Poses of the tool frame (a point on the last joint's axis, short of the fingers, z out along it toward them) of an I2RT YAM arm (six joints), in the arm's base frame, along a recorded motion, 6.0 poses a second.
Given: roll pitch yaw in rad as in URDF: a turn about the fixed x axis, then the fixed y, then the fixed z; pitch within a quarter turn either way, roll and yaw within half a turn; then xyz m.
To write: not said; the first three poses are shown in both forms.
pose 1, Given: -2.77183 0.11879 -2.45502 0.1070 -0.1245 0.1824
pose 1, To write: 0.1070 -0.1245 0.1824 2.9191 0.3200 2.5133
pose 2, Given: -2.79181 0.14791 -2.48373 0.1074 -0.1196 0.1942
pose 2, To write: 0.1074 -0.1196 0.1942 2.9435 0.3248 2.5425
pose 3, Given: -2.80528 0.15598 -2.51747 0.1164 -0.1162 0.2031
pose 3, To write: 0.1164 -0.1162 0.2031 2.9487 0.3171 2.5749
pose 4, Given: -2.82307 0.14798 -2.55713 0.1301 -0.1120 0.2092
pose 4, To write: 0.1301 -0.1120 0.2092 2.9482 0.2938 2.6096
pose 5, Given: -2.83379 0.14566 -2.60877 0.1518 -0.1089 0.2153
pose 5, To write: 0.1518 -0.1089 0.2153 2.9420 0.2766 2.6593
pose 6, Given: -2.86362 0.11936 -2.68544 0.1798 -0.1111 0.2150
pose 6, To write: 0.1798 -0.1111 0.2150 2.9392 0.2256 2.7252
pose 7, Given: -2.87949 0.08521 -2.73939 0.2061 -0.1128 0.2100
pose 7, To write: 0.2061 -0.1128 0.2100 2.9305 0.1780 2.7695
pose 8, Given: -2.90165 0.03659 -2.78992 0.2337 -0.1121 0.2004
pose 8, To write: 0.2337 -0.1121 0.2004 2.9277 0.1155 2.8067
